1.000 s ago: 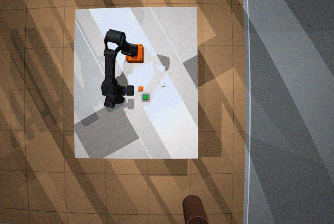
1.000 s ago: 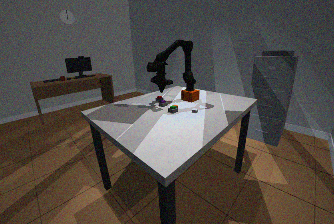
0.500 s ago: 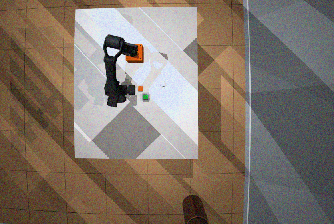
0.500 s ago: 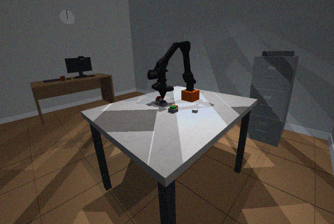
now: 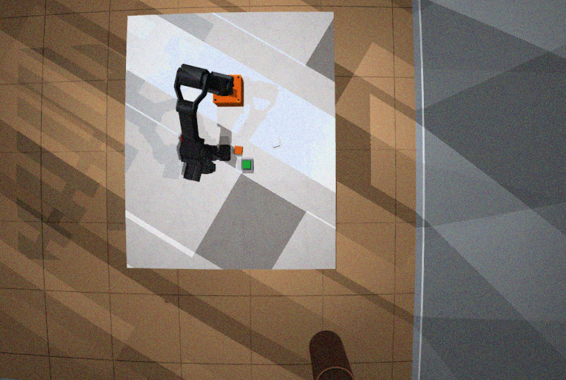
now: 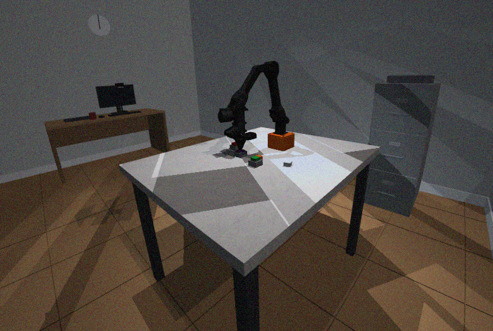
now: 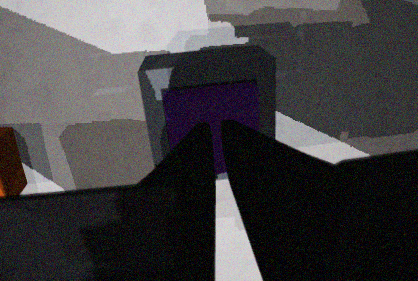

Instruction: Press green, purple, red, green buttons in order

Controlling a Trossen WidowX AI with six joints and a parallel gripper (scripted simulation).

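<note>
My gripper tip is now 10 mm above the purple button. Also, from my gripper tip: orange block (10 mm behind, 110 mm to the left, 20 mm below); red button (70 mm behind, 110 mm to the right); green button (50 mm ahead, 140 mm to the left).
</note>
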